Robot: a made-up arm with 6 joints. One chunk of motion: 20 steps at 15 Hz.
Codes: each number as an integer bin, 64 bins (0 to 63) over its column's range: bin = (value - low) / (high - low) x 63, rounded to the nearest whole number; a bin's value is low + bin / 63 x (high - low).
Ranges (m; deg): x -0.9..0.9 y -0.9..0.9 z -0.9..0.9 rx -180..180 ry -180..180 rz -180..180
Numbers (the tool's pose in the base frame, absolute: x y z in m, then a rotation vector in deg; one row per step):
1: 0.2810 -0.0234 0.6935 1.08 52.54 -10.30
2: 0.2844 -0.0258 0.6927 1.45 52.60 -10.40
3: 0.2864 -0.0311 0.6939 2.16 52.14 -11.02
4: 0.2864 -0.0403 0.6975 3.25 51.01 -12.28
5: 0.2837 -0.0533 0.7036 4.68 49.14 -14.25
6: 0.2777 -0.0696 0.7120 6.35 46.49 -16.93
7: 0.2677 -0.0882 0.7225 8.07 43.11 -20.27
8: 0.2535 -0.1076 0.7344 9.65 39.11 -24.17
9: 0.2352 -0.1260 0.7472 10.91 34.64 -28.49
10: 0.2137 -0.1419 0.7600 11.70 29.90 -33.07
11: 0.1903 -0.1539 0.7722 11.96 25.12 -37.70
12: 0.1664 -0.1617 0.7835 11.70 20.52 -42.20
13: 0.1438 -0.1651 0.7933 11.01 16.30 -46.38
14: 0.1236 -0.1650 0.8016 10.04 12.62 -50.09
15: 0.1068 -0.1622 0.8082 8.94 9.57 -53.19
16: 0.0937 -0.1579 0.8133 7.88 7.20 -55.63
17: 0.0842 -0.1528 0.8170 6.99 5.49 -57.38
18: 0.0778 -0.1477 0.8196 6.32 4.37 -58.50
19: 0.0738 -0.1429 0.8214 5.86 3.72 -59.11
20: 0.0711 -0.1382 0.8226 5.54 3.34 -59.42
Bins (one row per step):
1: 41 31 56 32 41 30
2: 41 31 56 32 41 30
3: 42 30 56 32 41 30
4: 42 30 56 32 40 29
5: 41 30 56 32 40 29
6: 41 29 56 33 40 29
7: 41 28 57 33 39 28
8: 40 28 57 33 38 27
9: 40 27 58 33 38 27
10: 39 27 58 34 37 26
11: 38 26 59 34 36 25
12: 37 26 59 34 35 24
13: 37 26 59 33 34 23
14: 36 26 60 33 34 23
15: 35 26 60 33 33 22
16: 35 26 60 33 33 22
17: 34 26 60 33 32 21
18: 34 26 60 33 32 21
19: 34 26 60 33 32 21
20: 34 27 60 32 32 21

